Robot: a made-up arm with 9 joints. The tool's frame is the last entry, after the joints. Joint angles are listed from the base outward.
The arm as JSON. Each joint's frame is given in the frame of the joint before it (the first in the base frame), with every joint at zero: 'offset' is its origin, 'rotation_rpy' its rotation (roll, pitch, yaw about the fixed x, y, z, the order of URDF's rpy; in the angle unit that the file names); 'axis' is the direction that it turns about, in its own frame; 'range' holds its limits. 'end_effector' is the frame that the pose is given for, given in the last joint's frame.
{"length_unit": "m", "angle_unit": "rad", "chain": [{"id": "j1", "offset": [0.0, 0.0, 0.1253], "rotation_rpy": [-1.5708, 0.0, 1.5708], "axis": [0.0, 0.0, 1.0], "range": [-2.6, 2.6]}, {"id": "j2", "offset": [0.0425, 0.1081, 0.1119], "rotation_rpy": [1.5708, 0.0, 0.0], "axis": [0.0, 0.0, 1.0], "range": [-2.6, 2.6]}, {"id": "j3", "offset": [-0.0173, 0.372, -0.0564], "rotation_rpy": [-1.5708, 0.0, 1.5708], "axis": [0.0, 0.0, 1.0], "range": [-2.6, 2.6]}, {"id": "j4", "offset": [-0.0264, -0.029, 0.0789], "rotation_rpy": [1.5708, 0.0, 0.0], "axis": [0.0, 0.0, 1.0], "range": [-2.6, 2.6]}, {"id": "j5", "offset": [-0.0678, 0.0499, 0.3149], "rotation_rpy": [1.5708, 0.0, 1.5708], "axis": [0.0, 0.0, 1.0], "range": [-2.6, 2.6]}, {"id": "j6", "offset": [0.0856, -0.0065, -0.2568], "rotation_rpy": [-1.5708, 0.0, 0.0], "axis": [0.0, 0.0, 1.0], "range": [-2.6, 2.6]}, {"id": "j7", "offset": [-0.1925, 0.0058, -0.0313], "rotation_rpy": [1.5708, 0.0, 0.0], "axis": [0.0, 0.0, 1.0], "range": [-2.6, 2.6]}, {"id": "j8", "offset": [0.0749, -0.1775, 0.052], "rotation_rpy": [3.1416, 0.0, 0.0], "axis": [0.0, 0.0, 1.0], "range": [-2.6, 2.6]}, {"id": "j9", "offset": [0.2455, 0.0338, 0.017], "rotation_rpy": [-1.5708, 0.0, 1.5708], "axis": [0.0, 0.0, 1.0], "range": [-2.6, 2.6]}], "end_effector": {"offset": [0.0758, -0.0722, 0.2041], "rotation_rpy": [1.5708, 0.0, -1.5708]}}
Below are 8 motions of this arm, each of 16 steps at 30 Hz.
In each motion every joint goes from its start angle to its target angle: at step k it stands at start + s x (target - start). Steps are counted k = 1, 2, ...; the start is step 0. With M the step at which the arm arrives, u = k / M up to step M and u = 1 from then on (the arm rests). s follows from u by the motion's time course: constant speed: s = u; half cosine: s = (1 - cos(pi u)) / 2; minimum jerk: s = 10 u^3 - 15 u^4 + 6 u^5.
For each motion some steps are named. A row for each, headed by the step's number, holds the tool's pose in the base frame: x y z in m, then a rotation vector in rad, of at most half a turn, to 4 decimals.
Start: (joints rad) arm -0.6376 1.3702 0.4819 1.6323 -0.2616 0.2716 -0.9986 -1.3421 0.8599
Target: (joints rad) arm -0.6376 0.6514 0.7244 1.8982 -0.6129 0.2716 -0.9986 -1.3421 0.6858
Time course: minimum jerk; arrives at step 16
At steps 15, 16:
15: -0.6862 -0.1197 -0.2431 -0.9630 -0.9190 2.0399
16: -0.6869 -0.1191 -0.2429 -0.9626 -0.9175 2.0398

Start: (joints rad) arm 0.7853 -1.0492 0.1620 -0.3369 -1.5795 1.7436 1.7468 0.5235 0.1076
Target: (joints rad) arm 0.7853 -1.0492 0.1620 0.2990 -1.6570 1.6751 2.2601 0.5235 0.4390
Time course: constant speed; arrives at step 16
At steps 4, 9, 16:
4: -0.3990 0.0722 0.3228 -1.4241 -1.8417 -0.1041
9: -0.3564 0.0615 0.3122 -1.3143 -1.7640 -0.1703
16: -0.2998 0.0516 0.2843 -1.1716 -1.6173 -0.2539

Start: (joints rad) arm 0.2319 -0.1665 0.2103 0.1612 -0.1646 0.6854 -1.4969 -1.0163 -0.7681
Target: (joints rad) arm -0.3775 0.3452 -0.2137 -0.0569 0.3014 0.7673 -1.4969 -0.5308 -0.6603
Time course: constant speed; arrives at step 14
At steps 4, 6, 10, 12, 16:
4: -0.3391 0.1537 0.1333 0.7807 -0.5060 0.5479
6: -0.3347 0.1216 0.1195 0.8804 -0.3963 0.5423
10: -0.3261 0.0685 0.0783 1.0515 -0.1698 0.5600
12: -0.3212 0.0477 0.0528 1.1206 -0.0555 0.5825
16: -0.3154 0.0307 0.0251 1.1773 0.0578 0.6131

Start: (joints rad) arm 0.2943 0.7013 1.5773 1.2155 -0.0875 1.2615 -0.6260 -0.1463 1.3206
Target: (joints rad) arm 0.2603 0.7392 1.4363 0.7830 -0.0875 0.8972 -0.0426 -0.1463 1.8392
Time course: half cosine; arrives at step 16
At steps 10, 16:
10: -0.3449 -0.2087 0.2514 -2.1774 -0.4452 0.7131
16: -0.3371 -0.2252 0.2987 -1.9106 -0.3651 0.5323

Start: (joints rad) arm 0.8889 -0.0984 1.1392 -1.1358 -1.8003 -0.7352 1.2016 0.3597 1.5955
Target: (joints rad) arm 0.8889 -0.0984 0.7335 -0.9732 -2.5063 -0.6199 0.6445 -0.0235 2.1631
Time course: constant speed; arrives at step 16
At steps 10, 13, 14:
10: -0.6670 0.1010 0.3515 0.4367 1.0867 1.0379
13: -0.6605 0.1291 0.3772 0.3748 1.1902 1.1765
14: -0.6582 0.1370 0.3862 0.3533 1.2224 1.2239

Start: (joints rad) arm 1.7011 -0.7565 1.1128 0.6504 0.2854 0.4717 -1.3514 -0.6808 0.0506
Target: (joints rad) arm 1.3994 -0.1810 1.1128 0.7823 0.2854 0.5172 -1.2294 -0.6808 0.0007
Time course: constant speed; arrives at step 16
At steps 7, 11, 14, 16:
7: -0.3536 -0.0850 -0.1871 -2.0126 0.1189 0.9372
11: -0.3897 -0.0660 -0.1507 -1.9158 0.1771 1.1056
14: -0.4121 -0.0558 -0.1199 -1.8388 0.2071 1.2357
16: -0.4247 -0.0510 -0.0981 -1.7856 0.2204 1.3238

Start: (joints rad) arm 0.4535 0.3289 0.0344 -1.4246 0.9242 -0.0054 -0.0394 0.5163 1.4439
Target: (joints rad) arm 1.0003 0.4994 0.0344 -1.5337 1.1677 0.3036 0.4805 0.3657 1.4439
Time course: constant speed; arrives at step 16
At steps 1, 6, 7, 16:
1: -0.5619 -0.4743 0.2984 0.1573 1.1518 -1.4544
6: -0.5851 -0.4163 0.4577 -0.1778 1.1973 -1.7163
7: -0.5868 -0.3992 0.4886 -0.2451 1.2015 -1.7703
16: -0.5569 -0.1723 0.7205 -0.8484 1.1688 -2.2757

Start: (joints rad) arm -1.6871 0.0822 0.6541 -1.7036 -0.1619 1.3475 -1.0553 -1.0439 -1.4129
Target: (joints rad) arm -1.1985 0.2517 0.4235 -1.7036 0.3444 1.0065 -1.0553 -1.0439 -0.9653
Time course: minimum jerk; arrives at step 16
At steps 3, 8, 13, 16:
3: -0.5572 0.0199 -0.0465 0.8640 -1.2404 -1.9606
8: -0.5003 -0.0076 -0.1011 1.0271 -0.9734 -1.4634
13: -0.4586 -0.0375 -0.1576 0.9615 -0.6414 -1.0172
16: -0.4555 -0.0417 -0.1640 0.9430 -0.6029 -0.9745

